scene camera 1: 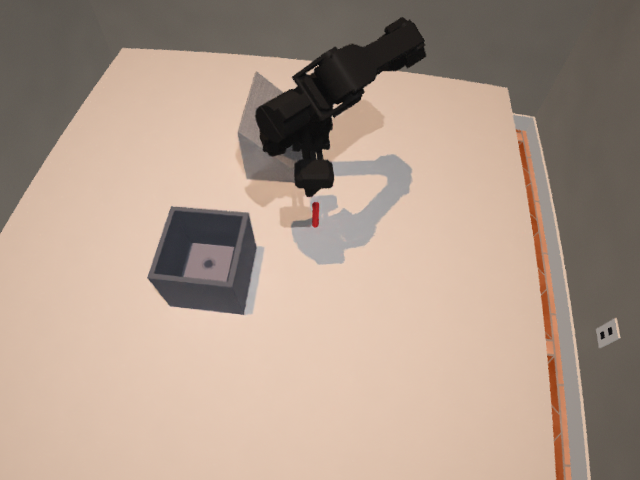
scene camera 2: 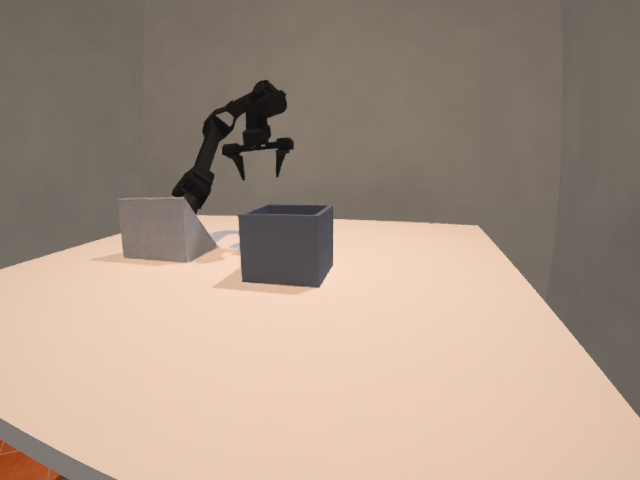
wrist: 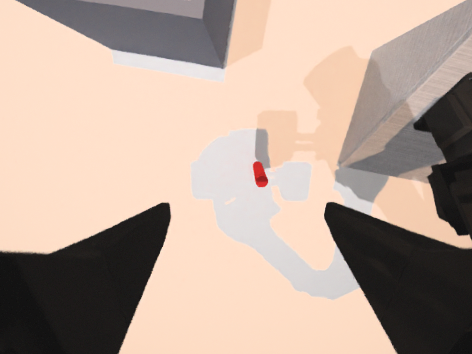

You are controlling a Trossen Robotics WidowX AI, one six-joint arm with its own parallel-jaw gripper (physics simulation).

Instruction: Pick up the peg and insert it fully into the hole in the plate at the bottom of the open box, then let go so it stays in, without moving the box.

Note:
In view: the gripper (scene camera 1: 307, 177), a dark blue-grey box (scene camera 1: 184, 226) and a plate (scene camera 1: 213, 262).
The dark blue-grey box is seen too in scene camera 2 (scene camera 2: 280, 244). The gripper is seen too in scene camera 2 (scene camera 2: 260, 178) and in the wrist view (wrist: 248, 209). Scene camera 2 does not show the plate, which is hidden by the dark blue-grey box.

